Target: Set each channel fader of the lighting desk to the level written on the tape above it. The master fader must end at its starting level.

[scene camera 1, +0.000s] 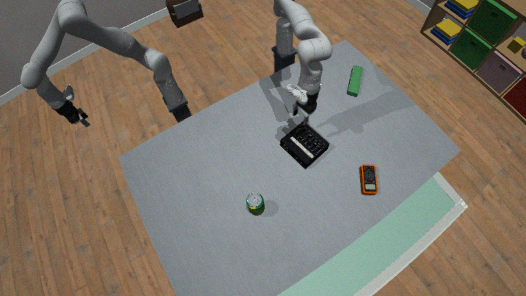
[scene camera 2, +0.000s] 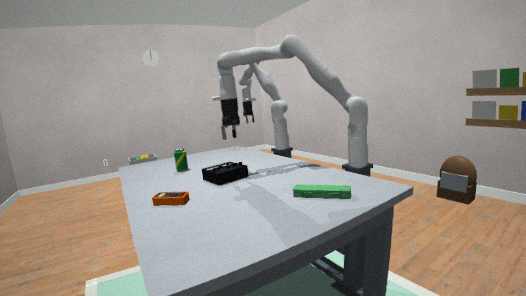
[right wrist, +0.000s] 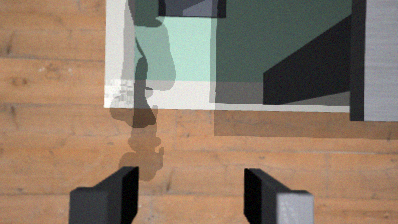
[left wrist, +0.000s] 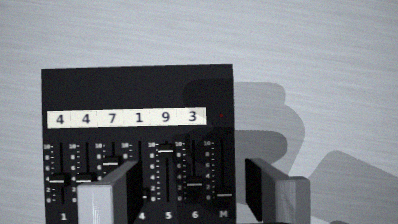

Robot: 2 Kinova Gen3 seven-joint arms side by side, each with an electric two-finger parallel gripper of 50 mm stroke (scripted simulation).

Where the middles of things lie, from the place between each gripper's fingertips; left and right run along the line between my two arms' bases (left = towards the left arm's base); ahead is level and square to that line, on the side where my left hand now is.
Scene:
Right now my left hand is 140 mm past the green block [scene camera 2: 306, 191], 470 mm to the right of it and 180 mm above it.
I see my right gripper 390 mm short of the green block, 1300 mm to the right of it and 170 mm above it.

